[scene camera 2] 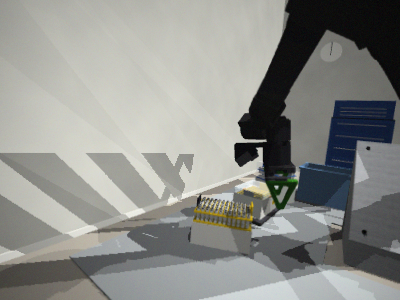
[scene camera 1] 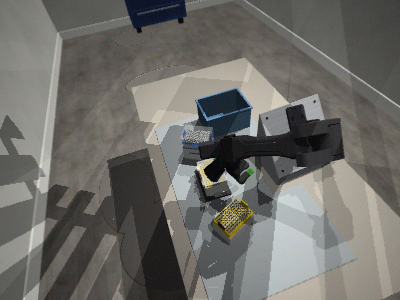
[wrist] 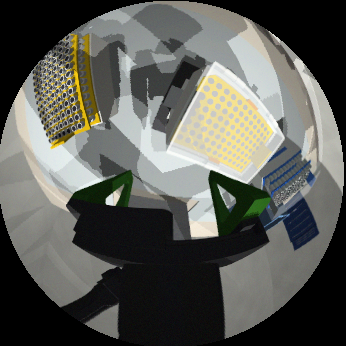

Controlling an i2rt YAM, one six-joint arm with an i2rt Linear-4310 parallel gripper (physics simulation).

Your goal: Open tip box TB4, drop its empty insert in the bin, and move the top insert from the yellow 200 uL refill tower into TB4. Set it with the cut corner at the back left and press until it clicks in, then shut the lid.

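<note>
The tip box (scene camera 1: 205,172) (scene camera 2: 242,193) (wrist: 227,122) stands on the mat with its clear lid down over a yellow insert with empty-looking holes; its label cannot be read. The yellow refill tower (scene camera 1: 233,218) (scene camera 2: 221,235) (wrist: 62,90) stands apart from it, nearer the front of scene camera 1, with a yellow insert full of tips on top. My gripper (scene camera 2: 281,206) (wrist: 170,174) is open and empty, its green fingers wide apart. It hangs above and beside the tip box, not touching it. The blue bin (scene camera 1: 225,119) (scene camera 2: 322,185) stands farther back. The insert's cut corner cannot be made out.
A blue-banded tip tower (scene camera 1: 196,145) (wrist: 289,180) stands between the tip box and the bin. A grey panel block (scene camera 1: 272,120) (scene camera 2: 377,200) stands beside the arm. The pale blue mat (scene camera 1: 310,250) lies beneath the boxes. A blue cabinet (scene camera 1: 156,15) (scene camera 2: 361,131) stands beyond the table.
</note>
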